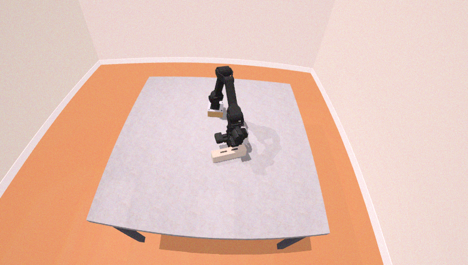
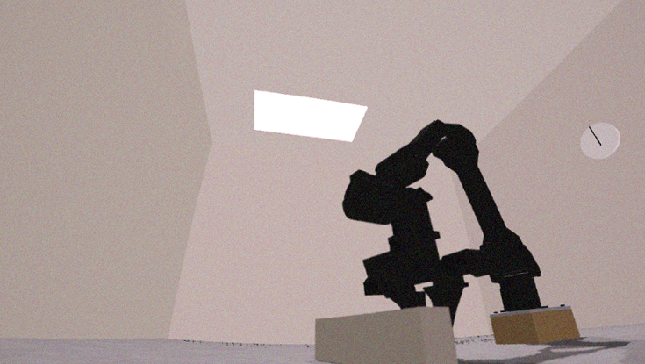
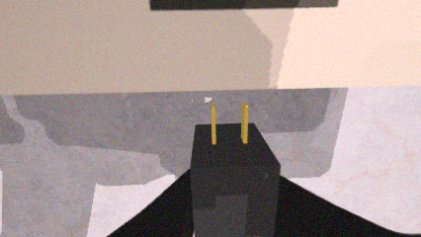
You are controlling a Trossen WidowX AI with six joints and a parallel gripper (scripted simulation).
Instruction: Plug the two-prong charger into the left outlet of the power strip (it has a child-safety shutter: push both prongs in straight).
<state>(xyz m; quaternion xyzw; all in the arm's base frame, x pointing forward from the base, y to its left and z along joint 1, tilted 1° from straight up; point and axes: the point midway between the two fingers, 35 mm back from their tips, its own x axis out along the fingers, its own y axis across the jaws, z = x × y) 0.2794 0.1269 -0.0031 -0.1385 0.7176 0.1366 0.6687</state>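
My gripper tip is now 20 mm short of the black two-prong charger, 10 mm to the right of it and 10 mm below it.
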